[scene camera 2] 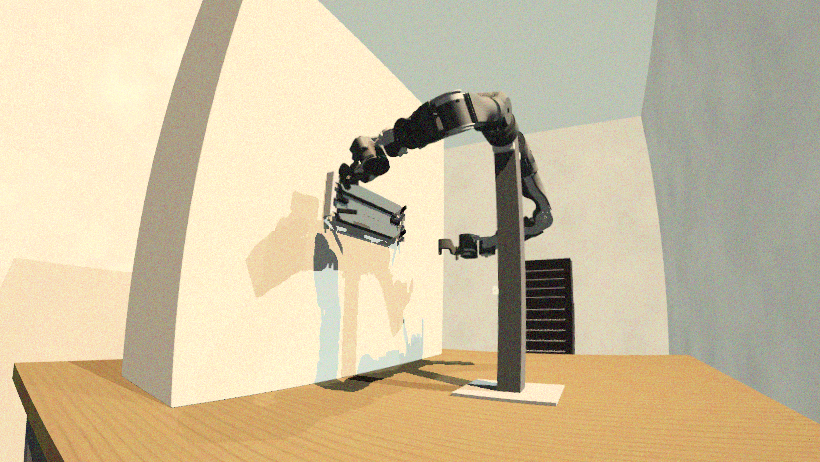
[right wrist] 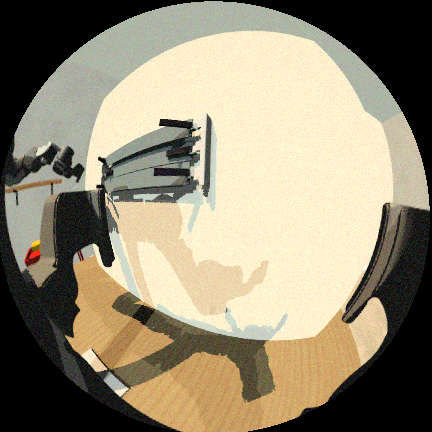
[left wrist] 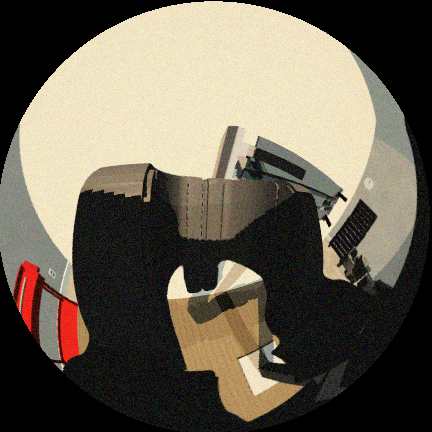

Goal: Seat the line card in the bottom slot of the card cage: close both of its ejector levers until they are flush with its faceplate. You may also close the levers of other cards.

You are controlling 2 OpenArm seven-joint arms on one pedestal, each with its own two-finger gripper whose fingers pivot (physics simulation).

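The card cage (scene camera 2: pixel 367 215) (right wrist: pixel 207 155) is fixed to the pale wall and holds several grey cards. Dark levers stick out at both its ends. In the right wrist view the lowest clear right-end lever (right wrist: pixel 171 172) points outward. In scene camera 2 a left-end lever (scene camera 2: pixel 347 211) also sticks out. In the left wrist view an upper lever (left wrist: pixel 280 162) shows, while the cage's lower left part is hidden behind my fingers. My left gripper (scene camera 2: pixel 344 180) (left wrist: pixel 205 210) is shut and empty, close by the cage's upper left end. My right gripper (scene camera 2: pixel 444 246) (right wrist: pixel 227 290) is open and empty, away from the cage.
The wall (scene camera 2: pixel 258 189) rises from the wooden table (scene camera 2: pixel 344 430). The pedestal (scene camera 2: pixel 509 286) stands on a white base plate (scene camera 2: pixel 539 393). A dark slatted unit (scene camera 2: pixel 549 304) (left wrist: pixel 353 227) is at the back. A red object (left wrist: pixel 68 330) is at the left edge of the left wrist view.
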